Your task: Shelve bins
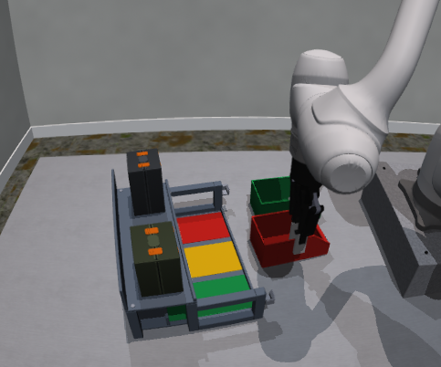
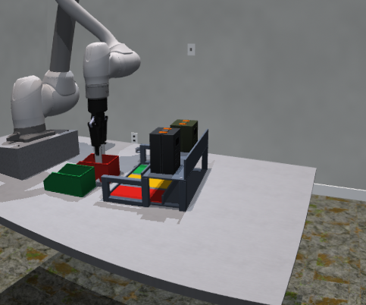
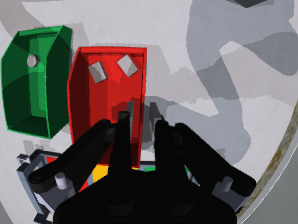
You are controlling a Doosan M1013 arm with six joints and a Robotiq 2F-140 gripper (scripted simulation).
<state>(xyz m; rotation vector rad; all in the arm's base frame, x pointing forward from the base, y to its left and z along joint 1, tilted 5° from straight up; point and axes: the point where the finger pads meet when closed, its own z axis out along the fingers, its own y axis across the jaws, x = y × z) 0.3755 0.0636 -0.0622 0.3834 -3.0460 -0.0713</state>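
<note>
Right now the red bin is 5 cm to the right of my hand, 4 cm below it and 1 cm ahead of it. Round my hand: green bin (19 cm to the right, 4 cm below).
</note>
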